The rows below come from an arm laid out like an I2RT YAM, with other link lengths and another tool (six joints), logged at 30 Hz.
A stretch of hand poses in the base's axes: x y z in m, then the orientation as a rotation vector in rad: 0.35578 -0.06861 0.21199 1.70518 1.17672 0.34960; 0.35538 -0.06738 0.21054 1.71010 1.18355 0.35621; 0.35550 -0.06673 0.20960 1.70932 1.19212 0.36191; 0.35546 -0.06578 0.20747 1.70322 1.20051 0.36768; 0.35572 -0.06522 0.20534 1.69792 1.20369 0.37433; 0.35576 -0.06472 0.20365 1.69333 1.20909 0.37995; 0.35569 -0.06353 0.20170 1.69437 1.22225 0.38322; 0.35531 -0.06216 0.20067 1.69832 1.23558 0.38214; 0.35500 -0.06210 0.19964 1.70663 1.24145 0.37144; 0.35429 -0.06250 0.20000 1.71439 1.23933 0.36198; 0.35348 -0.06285 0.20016 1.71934 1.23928 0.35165; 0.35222 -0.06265 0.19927 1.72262 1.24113 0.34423; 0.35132 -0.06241 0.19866 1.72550 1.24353 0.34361; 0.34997 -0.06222 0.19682 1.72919 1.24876 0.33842; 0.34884 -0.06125 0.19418 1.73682 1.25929 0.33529; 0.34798 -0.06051 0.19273 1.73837 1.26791 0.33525; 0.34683 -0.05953 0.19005 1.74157 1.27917 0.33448; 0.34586 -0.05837 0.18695 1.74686 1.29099 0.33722; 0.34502 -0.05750 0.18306 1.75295 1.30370 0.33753; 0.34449 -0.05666 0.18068 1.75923 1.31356 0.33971; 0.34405 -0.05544 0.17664 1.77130 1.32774 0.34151; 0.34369 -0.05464 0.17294 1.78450 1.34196 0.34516
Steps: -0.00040 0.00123 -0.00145 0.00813 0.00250 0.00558; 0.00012 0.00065 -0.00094 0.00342 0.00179 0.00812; -0.00004 0.00095 -0.00213 -0.00077 -0.00043 0.00975; 0.00026 0.00056 -0.00213 -0.00045 -0.00365 0.00655; 0.00004 0.00050 -0.00169 -0.00006 -0.00150 0.00730; -0.00007 0.00119 -0.00195 0.00435 0.00663 0.00940; -0.00038 0.00137 -0.00103 0.00451 0.01013 0.00671; -0.00031 0.00006 -0.00103 0.00200 0.01234 -0.00345; -0.00071 -0.00040 0.00036 0.00099 0.00673 -0.00780; -0.00081 -0.00035 0.00016 -0.00127 0.00729 -0.00589; -0.00126 0.00020 -0.00089 -0.00080 0.00626 -0.00294; -0.00090 0.00024 -0.00061 0.00234 0.00289 0.00030; -0.00135 0.00019 -0.00184 0.00120 0.00726 -0.00002; -0.00113 0.00097 -0.00264 0.00622 0.01088 0.00282; -0.00086 0.00074 -0.00145 0.00271 0.00571 0.00490; -0.00115 0.00098 -0.00268 0.00412 0.00831 0.00570; -0.00097 0.00116 -0.00310 0.00760 0.00766 0.00668; -0.00084 0.00087 -0.00389 0.00718 0.00976 0.00601; -0.00053 0.00084 -0.00238 0.00775 0.00720 0.00484; -0.00044 0.00122 -0.00404 0.01279 0.01229 0.00538; -0.00036 0.00080 -0.00370 0.01461 0.01183 0.00567
